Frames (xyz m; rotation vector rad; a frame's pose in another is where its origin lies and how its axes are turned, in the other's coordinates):
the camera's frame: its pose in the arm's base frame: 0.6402 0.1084 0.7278 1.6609 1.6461 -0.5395
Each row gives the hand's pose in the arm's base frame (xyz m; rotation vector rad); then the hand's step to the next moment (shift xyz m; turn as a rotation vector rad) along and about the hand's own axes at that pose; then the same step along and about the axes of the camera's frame.
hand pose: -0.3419 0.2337 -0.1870 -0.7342 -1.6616 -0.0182
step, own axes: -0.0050 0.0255 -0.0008 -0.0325 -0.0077 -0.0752
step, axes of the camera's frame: 0.0234 0.0112 -0.0015 -0.0226 0.0569 0.0550
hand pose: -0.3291 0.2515 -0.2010 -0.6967 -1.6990 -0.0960
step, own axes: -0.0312 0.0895 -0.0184 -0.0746 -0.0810 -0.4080
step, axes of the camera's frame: 0.0789 0.0552 0.0064 -0.1970 0.3031 0.2188
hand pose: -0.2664 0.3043 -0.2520 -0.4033 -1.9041 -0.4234
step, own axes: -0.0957 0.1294 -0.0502 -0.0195 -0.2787 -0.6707
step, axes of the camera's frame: 0.1115 0.1264 0.0035 -0.4741 0.4033 0.3748
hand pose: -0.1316 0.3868 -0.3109 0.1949 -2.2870 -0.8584
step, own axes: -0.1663 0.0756 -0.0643 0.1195 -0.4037 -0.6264
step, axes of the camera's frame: 0.0782 0.1757 -0.0227 -0.5502 0.2459 0.4544
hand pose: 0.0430 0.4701 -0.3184 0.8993 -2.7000 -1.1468
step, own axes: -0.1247 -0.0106 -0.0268 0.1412 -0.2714 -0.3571
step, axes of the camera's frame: 0.0182 0.1229 -0.0309 -0.3306 0.0881 0.3226
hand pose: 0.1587 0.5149 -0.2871 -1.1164 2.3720 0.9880
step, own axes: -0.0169 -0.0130 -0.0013 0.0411 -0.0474 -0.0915
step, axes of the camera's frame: 0.0002 0.0214 -0.0006 -0.0870 0.0048 0.0687
